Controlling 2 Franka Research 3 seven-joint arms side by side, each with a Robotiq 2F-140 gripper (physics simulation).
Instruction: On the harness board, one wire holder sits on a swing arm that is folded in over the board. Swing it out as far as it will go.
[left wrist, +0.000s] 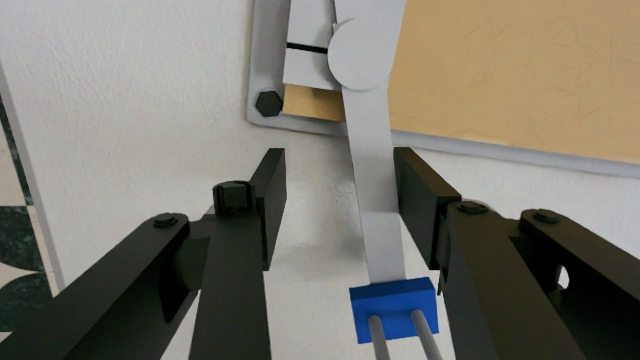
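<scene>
The light grey swing arm (375, 190) runs from its round pivot disc (361, 54) out past the edge of the harness board (510, 75). The blue wire holder (395, 311) with two grey pins sits at its outer end, beyond the board and over the white table. My left gripper (338, 173) is open, with a finger on each side of the arm. Its right finger is against or very close to the arm's right side; a gap lies between the left finger and the arm. My right gripper does not show in the left wrist view.
A grey plate rim (450, 145) borders the tan board, with a black hex bolt (269, 104) at its corner. A grey base piece (311, 67) with a black line lies beside the pivot. The white table's edge and a dark-and-light patterned floor (20, 240) show at far left.
</scene>
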